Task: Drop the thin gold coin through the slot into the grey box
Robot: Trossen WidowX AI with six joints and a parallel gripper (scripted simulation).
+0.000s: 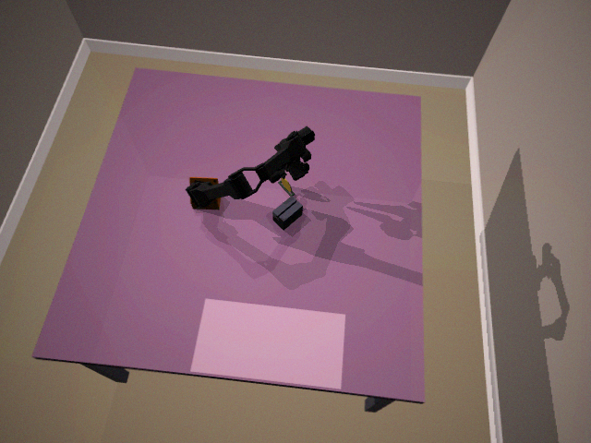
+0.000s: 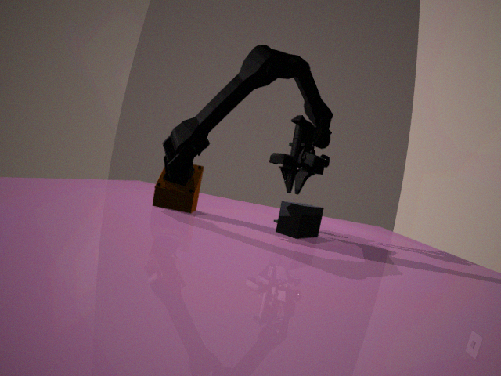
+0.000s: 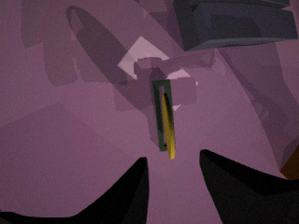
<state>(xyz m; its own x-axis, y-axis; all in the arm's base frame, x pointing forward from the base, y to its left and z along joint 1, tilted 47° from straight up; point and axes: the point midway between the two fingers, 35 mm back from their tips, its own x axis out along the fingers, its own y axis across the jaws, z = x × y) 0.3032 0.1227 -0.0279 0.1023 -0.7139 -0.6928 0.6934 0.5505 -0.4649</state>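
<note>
My gripper tip is now 60 mm above the gold coin.
</note>
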